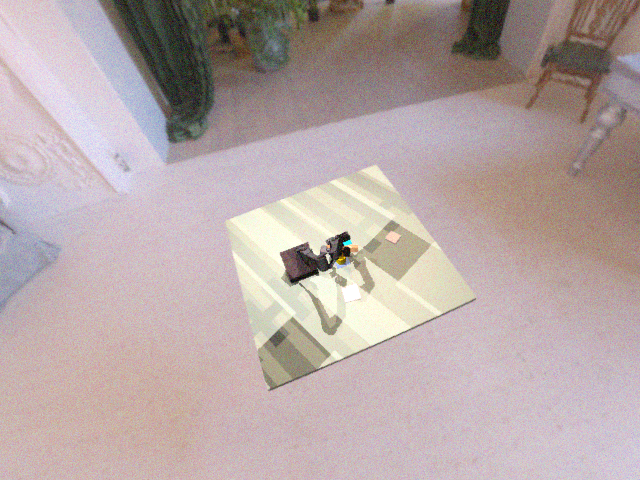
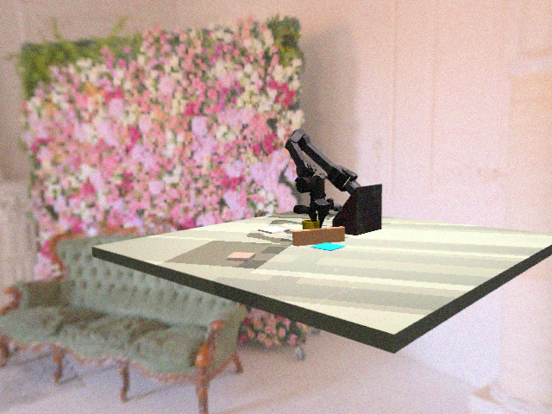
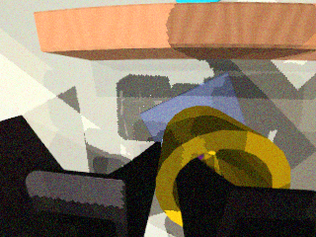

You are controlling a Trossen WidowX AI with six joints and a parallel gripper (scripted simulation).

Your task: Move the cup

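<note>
My gripper tip is 7 cm short of the wooden block, 5 cm to the right of it and 2 cm above it. Round my gripper tip: yellow cup: 2 cm ahead, 2 cm to the right; then flat white pad: 41 cm ahead, 4 cm to the right, 3 cm below.
</note>
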